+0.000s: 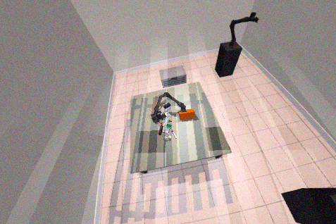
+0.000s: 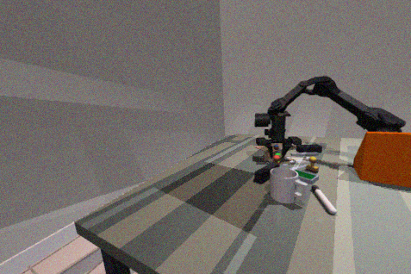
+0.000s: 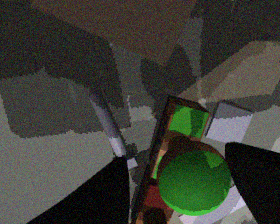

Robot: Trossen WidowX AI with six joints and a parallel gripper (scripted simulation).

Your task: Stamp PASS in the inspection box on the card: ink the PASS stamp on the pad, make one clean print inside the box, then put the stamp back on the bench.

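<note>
My gripper tip is now 1 cm above the green-knobbed stamp. From my gripper tip the other things lie so: yellow-knobbed stamp 14 cm behind, 2 cm to the left, 1 cm below; red-topped stamp 4 cm to the left, 1 cm below; blue stamp 13 cm to the right, 2 cm ahead, 1 cm below.
</note>
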